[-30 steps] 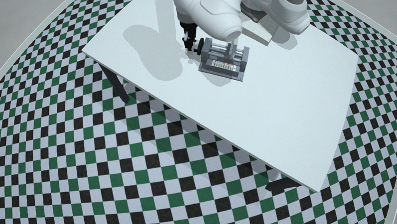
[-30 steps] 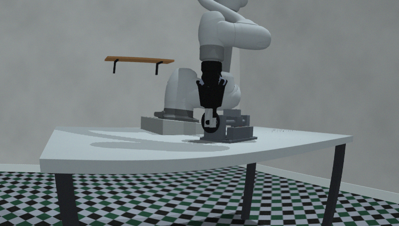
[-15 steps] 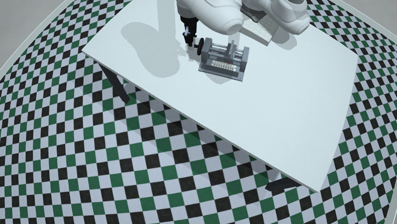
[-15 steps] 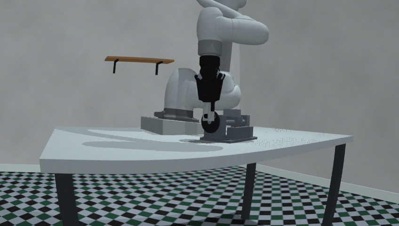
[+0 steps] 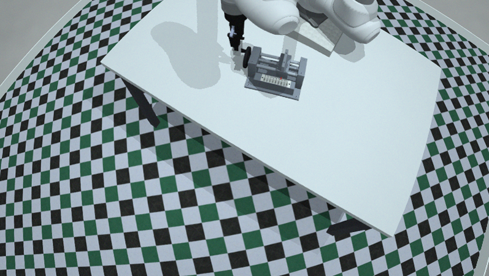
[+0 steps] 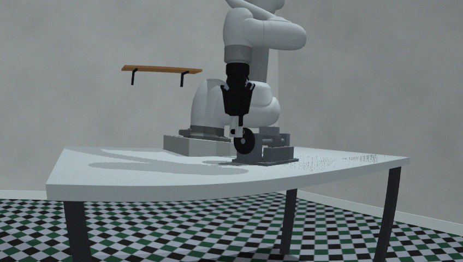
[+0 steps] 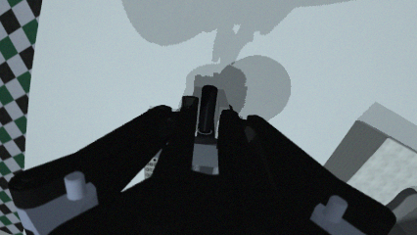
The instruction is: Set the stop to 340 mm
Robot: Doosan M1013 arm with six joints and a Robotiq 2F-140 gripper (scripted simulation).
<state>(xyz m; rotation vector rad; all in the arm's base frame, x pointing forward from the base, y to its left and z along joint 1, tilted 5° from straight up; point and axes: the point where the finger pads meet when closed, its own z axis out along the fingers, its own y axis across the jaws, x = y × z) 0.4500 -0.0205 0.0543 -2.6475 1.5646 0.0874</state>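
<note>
My hand is 10 mm past the black handwheel, 20 mm to the right of it and 20 mm above it. The rest, counted from my hand: sliding stop block: 70 mm behind, 160 mm to the left, 30 mm below.
</note>
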